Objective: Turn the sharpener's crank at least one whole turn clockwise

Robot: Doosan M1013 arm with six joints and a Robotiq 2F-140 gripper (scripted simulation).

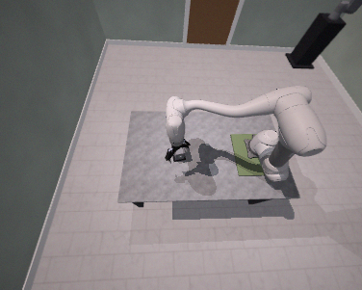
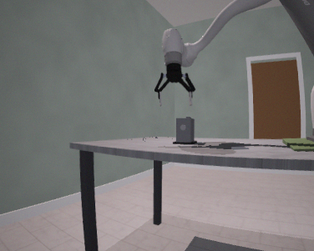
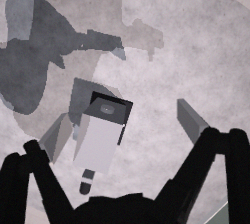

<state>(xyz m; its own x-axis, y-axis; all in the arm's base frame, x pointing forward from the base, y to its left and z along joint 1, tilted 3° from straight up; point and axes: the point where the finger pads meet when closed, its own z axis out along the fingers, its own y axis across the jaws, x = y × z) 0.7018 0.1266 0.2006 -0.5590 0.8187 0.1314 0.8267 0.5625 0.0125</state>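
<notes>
My hand is 190 mm to the left of the sharpener crank and 70 mm above it.
</notes>
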